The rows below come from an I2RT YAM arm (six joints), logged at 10 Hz.
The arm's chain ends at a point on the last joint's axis. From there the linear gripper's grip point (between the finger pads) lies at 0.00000 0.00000 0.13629 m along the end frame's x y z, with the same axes.
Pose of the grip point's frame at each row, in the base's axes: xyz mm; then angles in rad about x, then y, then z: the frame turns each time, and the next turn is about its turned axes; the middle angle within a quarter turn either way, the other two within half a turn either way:
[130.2 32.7 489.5 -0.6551 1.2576 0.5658]
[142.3 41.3 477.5 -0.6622 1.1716 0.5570]
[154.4 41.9 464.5 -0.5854 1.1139 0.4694]
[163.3 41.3 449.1 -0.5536 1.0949 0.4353]
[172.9 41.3 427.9 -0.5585 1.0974 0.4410]
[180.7 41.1 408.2 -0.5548 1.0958 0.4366]
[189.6 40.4 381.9 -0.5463 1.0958 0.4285]
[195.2 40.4 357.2 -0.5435 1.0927 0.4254]
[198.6 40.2 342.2 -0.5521 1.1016 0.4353]
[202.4 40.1 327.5 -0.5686 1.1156 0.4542]
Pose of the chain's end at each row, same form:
[0.5 7.1 456.2 -0.6551 1.2576 0.5658]
[16.7 8.7 435.7 -0.6622 1.1716 0.5570]
[32.1 8.7 414.4 -0.5854 1.1139 0.4694]
[42.2 8.5 396.0 -0.5536 1.0949 0.4353]
[51.6 8.4 375.2 -0.5585 1.0974 0.4410]
[59.5 8.3 355.2 -0.5548 1.0958 0.4366]
[68.4 8.0 328.6 -0.5463 1.0958 0.4285]
[74.2 8.0 303.5 -0.5435 1.0927 0.4254]
[77.0 7.9 289.7 -0.5521 1.1016 0.4353]
[80.0 7.8 277.0 -0.5686 1.1156 0.4542]

